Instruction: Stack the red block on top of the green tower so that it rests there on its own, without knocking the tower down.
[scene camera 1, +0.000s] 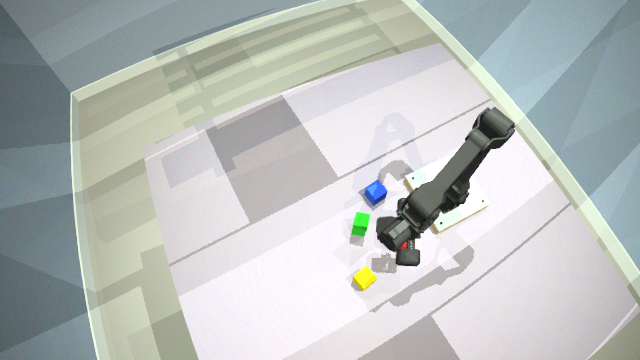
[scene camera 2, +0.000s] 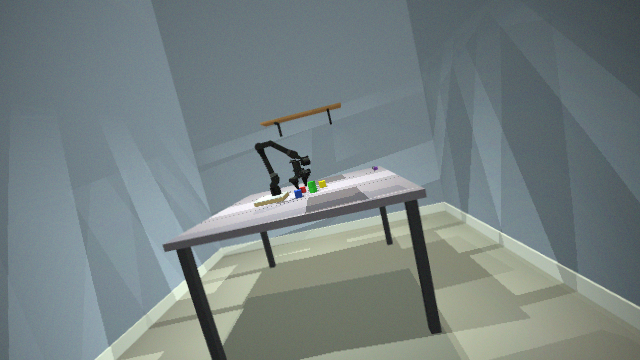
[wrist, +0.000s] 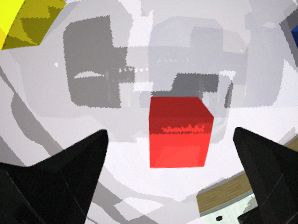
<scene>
My gripper is open and holds nothing. Further things: a red block.
My gripper shows as well in the wrist view.
</scene>
